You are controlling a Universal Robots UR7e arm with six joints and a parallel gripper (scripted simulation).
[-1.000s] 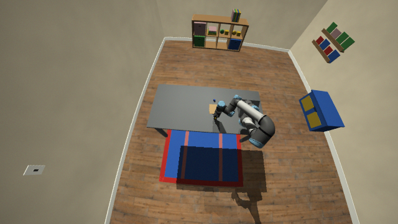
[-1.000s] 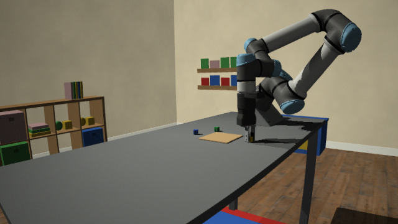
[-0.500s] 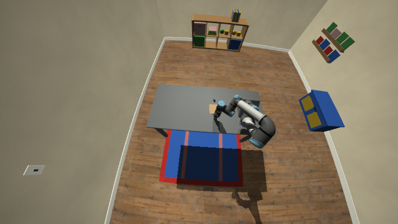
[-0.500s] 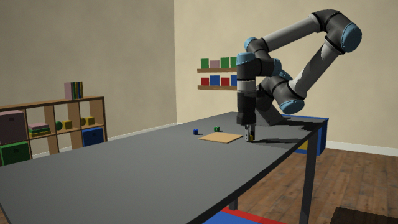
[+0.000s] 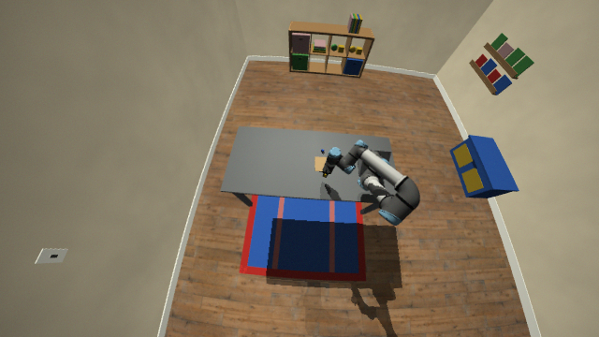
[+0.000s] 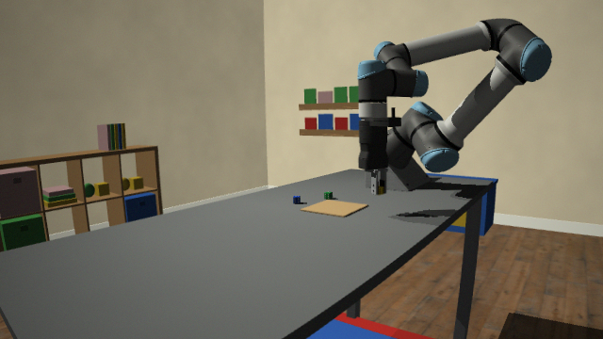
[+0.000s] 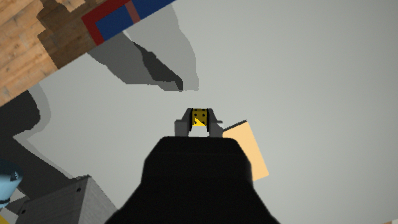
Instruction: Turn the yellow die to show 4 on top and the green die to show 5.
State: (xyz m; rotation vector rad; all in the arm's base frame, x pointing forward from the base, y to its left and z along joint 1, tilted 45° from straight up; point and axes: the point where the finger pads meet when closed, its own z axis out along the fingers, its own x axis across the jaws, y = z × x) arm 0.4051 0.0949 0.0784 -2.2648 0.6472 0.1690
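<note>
The tan mat lies 14 cm to the right of my hand and 7 cm below it. Also, from my hand: yellow die: 1 cm below; blue die: 27 cm to the right, 6 cm below, 1 cm behind; green die: 21 cm to the right, 11 cm behind, 6 cm below.
</note>
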